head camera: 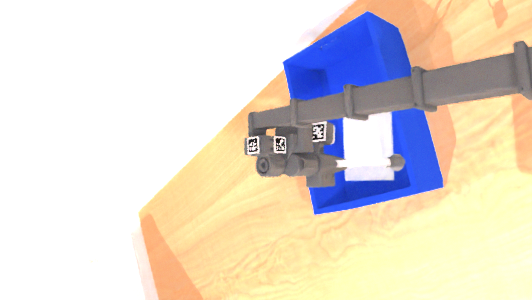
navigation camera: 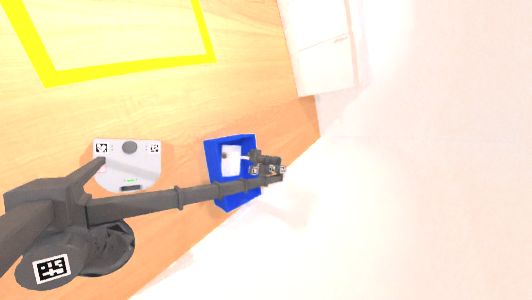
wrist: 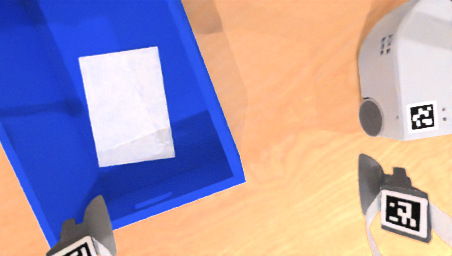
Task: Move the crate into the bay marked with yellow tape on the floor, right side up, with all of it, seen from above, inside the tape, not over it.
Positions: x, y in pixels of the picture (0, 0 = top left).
blue crate: head camera 367, 50; navigation camera; wrist
same spot on blue crate: (wrist: 56, 163) = (navigation camera: 249, 150)
